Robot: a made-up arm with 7 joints.
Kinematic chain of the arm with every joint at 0, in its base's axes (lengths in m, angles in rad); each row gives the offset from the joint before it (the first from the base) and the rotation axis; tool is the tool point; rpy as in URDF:
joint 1: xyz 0 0 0.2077 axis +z
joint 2: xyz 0 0 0 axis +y
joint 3: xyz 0 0 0.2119 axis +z
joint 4: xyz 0.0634 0 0 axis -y
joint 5: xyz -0.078 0 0.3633 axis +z
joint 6: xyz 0 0 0 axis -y
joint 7: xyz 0.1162 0 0 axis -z
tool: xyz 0 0 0 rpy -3.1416 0 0
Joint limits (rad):
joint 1: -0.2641..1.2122
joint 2: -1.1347..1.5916
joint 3: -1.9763..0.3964
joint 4: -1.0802..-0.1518
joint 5: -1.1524..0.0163
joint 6: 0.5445..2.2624
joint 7: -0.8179..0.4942
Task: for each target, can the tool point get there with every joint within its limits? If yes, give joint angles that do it. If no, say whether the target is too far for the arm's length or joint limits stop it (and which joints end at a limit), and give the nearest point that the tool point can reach.
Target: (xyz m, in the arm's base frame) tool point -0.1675 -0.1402 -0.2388
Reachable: no: joint limits stop it (at a limit: joint 1, joint 2, joint 4, joint 6) | nearest point 0.3273 -0.2600 -0.2156 | short by 0.510 m
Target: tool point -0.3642 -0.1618 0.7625
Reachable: yes | joints -0.0866 -0.7654 -0.8422 -0.4235 -0.4866 1.0025 -0.0214
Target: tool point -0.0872 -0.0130 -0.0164
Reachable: no: joint limits stop it (at a limit: joint 1, joint 2, joint 4, joint 6) | nearest point -0.0011 0.4101 -0.2233 | short by 0.479 m
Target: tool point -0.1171 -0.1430 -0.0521
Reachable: no: joint limits stop it (at a limit: joint 2, joint 3, joint 4, joint 6) | nearest point -0.3808 -0.4651 0.1760 | short by 0.475 m
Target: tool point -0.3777 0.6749 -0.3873
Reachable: no: too far | nearest point -0.0199 0.5546 -0.1739 | short by 0.434 m
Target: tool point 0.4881 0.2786 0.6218
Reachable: yes | joints 0.5595 0.6926 -0.0468 -0.3242 -0.4734 1.2814 -0.5058
